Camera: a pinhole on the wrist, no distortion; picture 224 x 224 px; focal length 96.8 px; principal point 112.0 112.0 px. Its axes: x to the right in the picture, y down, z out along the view. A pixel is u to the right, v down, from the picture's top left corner.
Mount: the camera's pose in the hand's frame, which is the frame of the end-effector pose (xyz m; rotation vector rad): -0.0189 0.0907 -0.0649 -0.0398 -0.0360 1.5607
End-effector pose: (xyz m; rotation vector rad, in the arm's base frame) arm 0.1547 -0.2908 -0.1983 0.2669 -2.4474 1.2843
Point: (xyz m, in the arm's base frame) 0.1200 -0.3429 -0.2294
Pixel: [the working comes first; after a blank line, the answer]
In the camera's frame: -0.0854 -0.0453 0.1297

48.3 78.2
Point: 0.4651 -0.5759 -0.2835
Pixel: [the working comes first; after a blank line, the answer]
In the camera's frame: -0.2941 0.2836 0.2863

12.6 207.9
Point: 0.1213 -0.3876 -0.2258
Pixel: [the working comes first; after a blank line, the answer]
In the camera's frame: -0.1140 -0.0475 0.1641

44.8 84.0
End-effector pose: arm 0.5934 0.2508 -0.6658 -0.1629 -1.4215 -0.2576
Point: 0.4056 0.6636 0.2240
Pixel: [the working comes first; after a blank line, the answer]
In the camera's frame: 0.2992 -0.8613 0.4412

outside the picture
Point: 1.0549 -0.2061 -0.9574
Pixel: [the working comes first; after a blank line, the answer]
In the camera's frame: -0.4167 0.1960 -0.5301

behind the camera
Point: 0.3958 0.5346 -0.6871
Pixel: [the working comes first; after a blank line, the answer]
In the camera's frame: 0.1261 0.0354 0.3276

149.3 122.4
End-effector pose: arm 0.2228 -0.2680 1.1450 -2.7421 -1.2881 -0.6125
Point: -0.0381 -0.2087 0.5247
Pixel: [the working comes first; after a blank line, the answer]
In the camera's frame: -0.4036 0.2874 0.5757

44.1 160.3
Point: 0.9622 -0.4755 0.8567
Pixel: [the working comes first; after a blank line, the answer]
In the camera's frame: 0.5643 -0.2049 0.5228

216.5 74.1
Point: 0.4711 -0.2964 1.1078
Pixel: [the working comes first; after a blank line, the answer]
In the camera's frame: 0.1102 -0.1342 0.1691

175.1 35.2
